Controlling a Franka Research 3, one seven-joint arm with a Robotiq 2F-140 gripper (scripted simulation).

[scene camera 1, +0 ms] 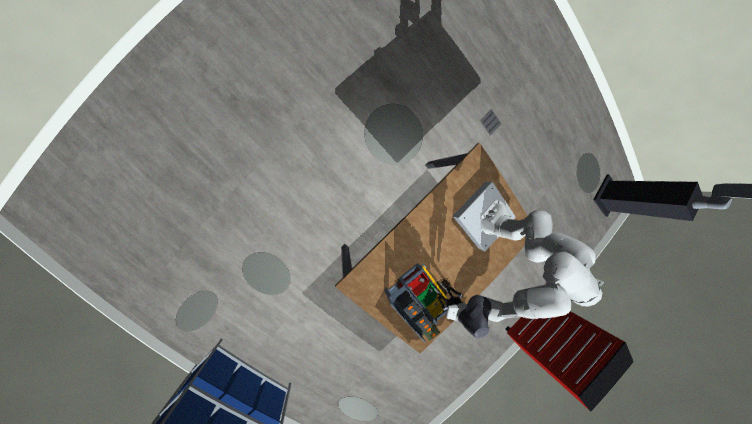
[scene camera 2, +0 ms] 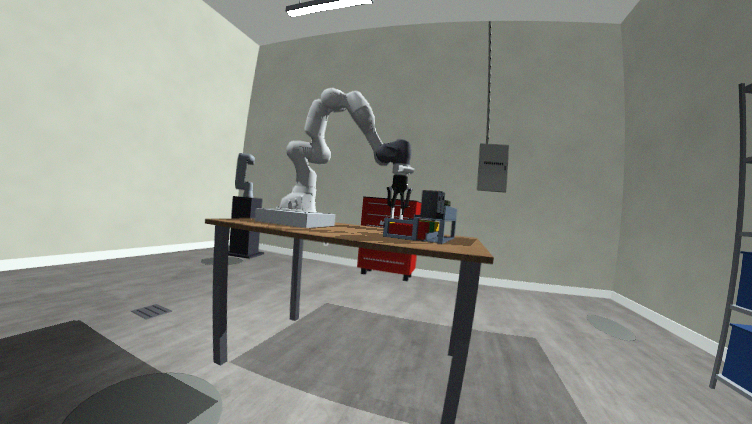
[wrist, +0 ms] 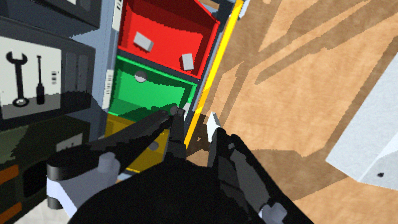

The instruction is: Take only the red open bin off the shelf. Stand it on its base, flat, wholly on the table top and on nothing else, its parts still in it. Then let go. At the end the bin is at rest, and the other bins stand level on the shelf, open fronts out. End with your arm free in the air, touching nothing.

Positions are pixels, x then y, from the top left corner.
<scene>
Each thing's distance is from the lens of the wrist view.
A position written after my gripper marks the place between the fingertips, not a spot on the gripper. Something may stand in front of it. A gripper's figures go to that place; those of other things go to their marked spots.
my gripper (wrist: 198,114): 0.21 m
green bin (wrist: 130,99): 0.32 m
</scene>
